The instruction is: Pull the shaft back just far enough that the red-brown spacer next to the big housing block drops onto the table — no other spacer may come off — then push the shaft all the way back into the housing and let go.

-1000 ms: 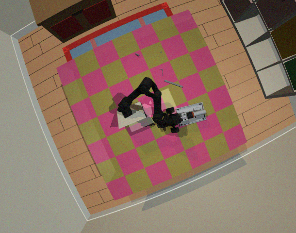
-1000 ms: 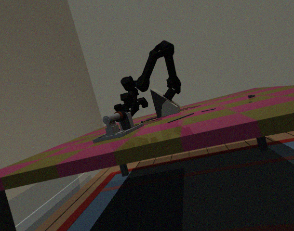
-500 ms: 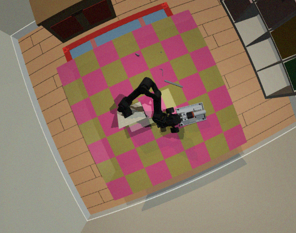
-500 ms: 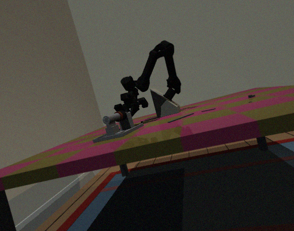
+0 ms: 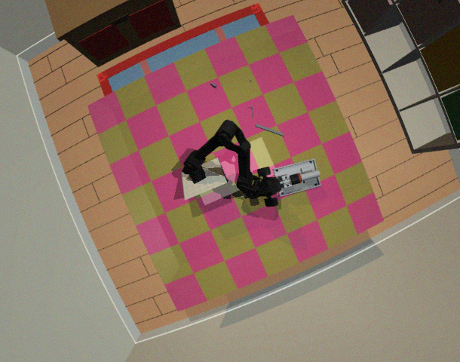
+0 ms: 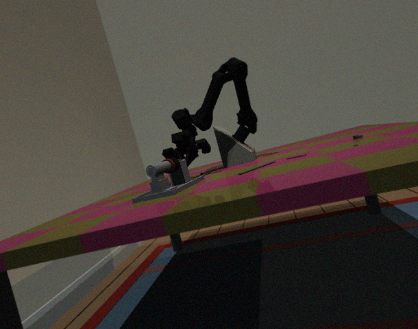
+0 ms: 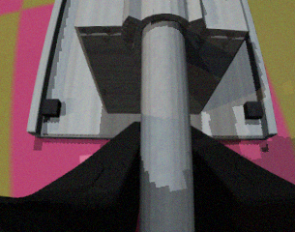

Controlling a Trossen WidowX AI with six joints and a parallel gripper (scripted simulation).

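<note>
Right now the grey shaft is 50 mm ahead of my gripper tip, 10 mm to the right of it and 30 mm above it. Round my gripper tip: grey bolt: 30 mm behind, 620 mm to the left, 50 mm below; then thin grey bar: 120 mm ahead, 260 mm to the left, 50 mm below; then support block: 130 mm ahead, 30 mm to the right, 10 mm below.
</note>
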